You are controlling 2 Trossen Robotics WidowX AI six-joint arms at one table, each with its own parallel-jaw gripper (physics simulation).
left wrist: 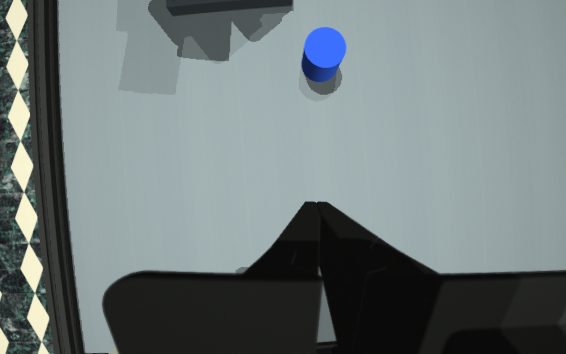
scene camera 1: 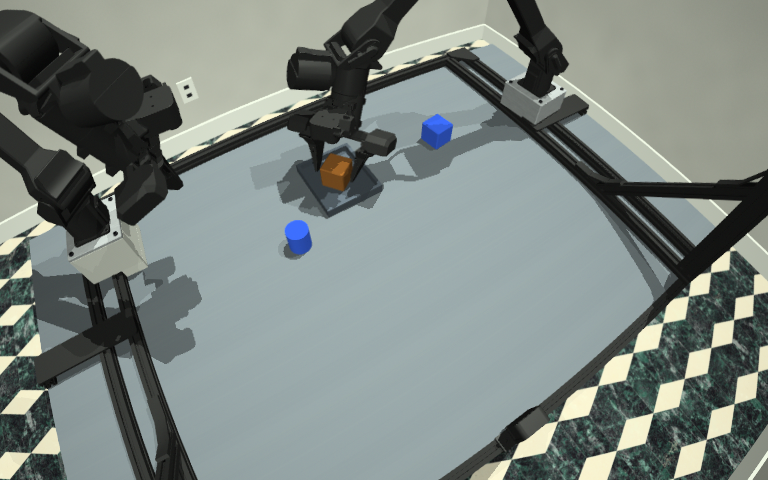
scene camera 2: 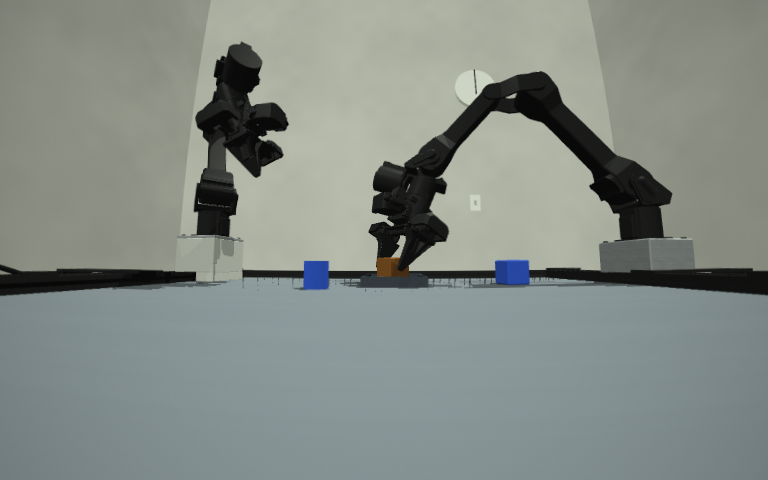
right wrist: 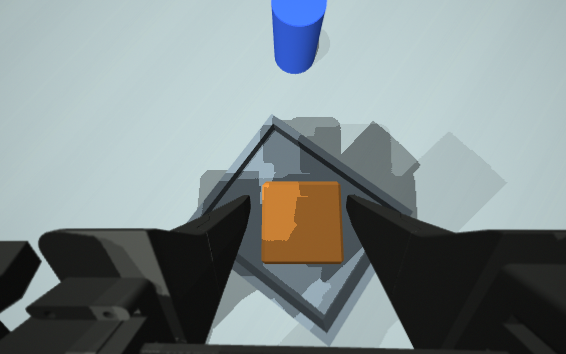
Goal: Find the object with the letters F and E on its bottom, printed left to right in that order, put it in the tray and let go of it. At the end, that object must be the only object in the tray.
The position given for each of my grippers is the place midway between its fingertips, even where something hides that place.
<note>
I see my left gripper (scene camera 1: 180,186), my right gripper (scene camera 1: 334,176) and a dark grey tray (scene camera 1: 366,185).
My left gripper shows as well in the left wrist view (left wrist: 314,212) and in scene camera 2 (scene camera 2: 257,176). My right gripper shows as well in scene camera 2 (scene camera 2: 388,269) and in the right wrist view (right wrist: 298,201). The dark grey tray is seen too in the right wrist view (right wrist: 320,297).
</note>
